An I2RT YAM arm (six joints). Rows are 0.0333 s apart.
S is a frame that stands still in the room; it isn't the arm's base.
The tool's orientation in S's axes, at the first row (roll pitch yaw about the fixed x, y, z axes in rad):
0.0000 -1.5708 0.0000
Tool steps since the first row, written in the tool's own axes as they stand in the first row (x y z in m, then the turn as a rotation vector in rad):
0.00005 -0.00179 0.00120 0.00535 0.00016 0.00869
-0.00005 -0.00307 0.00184 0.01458 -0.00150 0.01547
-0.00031 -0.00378 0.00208 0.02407 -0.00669 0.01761
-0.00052 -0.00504 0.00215 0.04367 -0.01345 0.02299
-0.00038 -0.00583 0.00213 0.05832 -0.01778 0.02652
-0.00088 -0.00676 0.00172 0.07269 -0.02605 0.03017
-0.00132 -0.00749 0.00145 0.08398 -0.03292 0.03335
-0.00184 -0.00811 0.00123 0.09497 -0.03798 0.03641
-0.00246 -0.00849 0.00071 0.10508 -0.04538 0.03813
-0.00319 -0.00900 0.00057 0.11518 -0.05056 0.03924
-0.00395 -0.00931 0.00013 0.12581 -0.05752 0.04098
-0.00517 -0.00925 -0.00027 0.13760 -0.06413 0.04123
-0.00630 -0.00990 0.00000 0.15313 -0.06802 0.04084
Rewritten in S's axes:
-0.00120 -0.00179 0.00005 -0.00869 0.00016 0.00535
-0.00184 -0.00307 -0.00005 -0.01547 -0.00150 0.01458
-0.00208 -0.00378 -0.00031 -0.01761 -0.00669 0.02407
-0.00215 -0.00504 -0.00052 -0.02299 -0.01345 0.04367
-0.00213 -0.00583 -0.00038 -0.02652 -0.01778 0.05832
-0.00172 -0.00676 -0.00088 -0.03017 -0.02605 0.07269
-0.00145 -0.00749 -0.00132 -0.03335 -0.03292 0.08398
-0.00123 -0.00811 -0.00184 -0.03641 -0.03798 0.09497
-0.00071 -0.00849 -0.00246 -0.03813 -0.04538 0.10508
-0.00057 -0.00900 -0.00319 -0.03924 -0.05056 0.11518
-0.00013 -0.00931 -0.00395 -0.04098 -0.05752 0.12581
0.00027 -0.00925 -0.00517 -0.04123 -0.06413 0.13760
0.00000 -0.00990 -0.00630 -0.04084 -0.06802 0.15313

